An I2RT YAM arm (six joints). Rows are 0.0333 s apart.
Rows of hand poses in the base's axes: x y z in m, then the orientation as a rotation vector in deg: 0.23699, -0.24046, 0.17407, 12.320, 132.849, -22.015; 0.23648, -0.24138, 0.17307, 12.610, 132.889, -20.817; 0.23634, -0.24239, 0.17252, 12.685, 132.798, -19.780; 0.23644, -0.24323, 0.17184, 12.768, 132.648, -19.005; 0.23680, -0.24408, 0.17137, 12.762, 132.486, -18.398; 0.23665, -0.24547, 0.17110, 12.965, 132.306, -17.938; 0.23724, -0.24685, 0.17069, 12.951, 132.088, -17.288; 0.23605, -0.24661, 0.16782, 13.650, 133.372, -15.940; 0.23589, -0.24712, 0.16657, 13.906, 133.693, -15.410; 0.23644, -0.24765, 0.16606, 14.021, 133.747, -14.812; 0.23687, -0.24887, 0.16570, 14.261, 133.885, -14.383; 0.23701, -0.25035, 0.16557, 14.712, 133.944, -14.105; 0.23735, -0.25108, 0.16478, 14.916, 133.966, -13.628; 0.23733, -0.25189, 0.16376, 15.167, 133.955, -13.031
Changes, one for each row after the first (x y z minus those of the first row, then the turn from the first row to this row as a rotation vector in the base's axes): -0.00051, -0.00092, -0.00100, 0.937, -0.187, 0.168; -0.00065, -0.00193, -0.00155, 1.673, -0.456, 0.446; -0.00055, -0.00277, -0.00223, 2.219, -0.735, 0.638; -0.00019, -0.00362, -0.00270, 2.618, -0.991, 0.841; -0.00034, -0.00501, -0.00297, 2.974, -1.252, 0.848; 0.00025, -0.00639, -0.00338, 3.394, -1.566, 1.074; -0.00094, -0.00615, -0.00625, 4.774, -0.547, 0.926; -0.00110, -0.00666, -0.00750, 5.279, -0.322, 0.890; -0.00055, -0.00719, -0.00801, 5.746, -0.360, 0.990; -0.00012, -0.00841, -0.00837, 6.144, -0.296, 0.943; 0.00002, -0.00989, -0.00850, 6.487, -0.296, 0.700; 0.00036, -0.01062, -0.00929, 6.890, -0.348, 0.699; 0.00034, -0.01143, -0.01031, 7.388, -0.450, 0.703
